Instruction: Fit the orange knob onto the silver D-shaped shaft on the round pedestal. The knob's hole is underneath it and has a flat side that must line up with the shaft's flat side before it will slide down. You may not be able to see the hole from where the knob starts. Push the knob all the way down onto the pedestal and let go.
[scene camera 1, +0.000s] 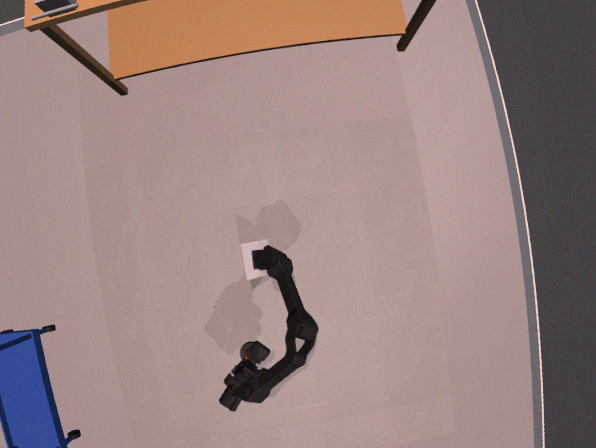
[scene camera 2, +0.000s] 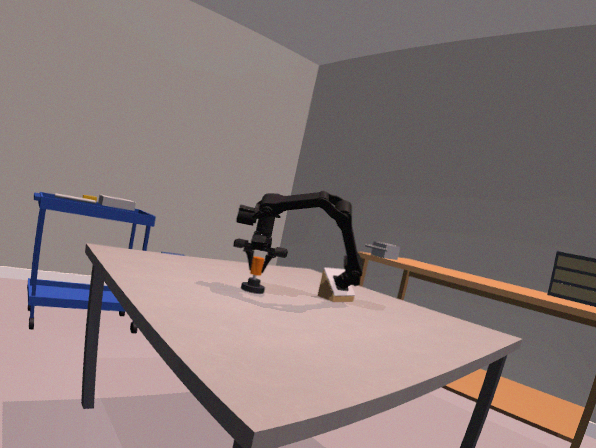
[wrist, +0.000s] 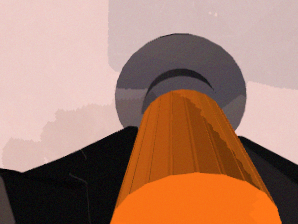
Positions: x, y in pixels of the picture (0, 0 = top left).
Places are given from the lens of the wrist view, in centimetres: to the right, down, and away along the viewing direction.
my gripper (wrist: 184, 141): 1, 1, 10
orange knob (wrist: 186, 155): 1, 1, 5
round dark pedestal (wrist: 180, 61): 2, -3, 13
The marked spots on the round dark pedestal and the orange knob are 9 cm apart.
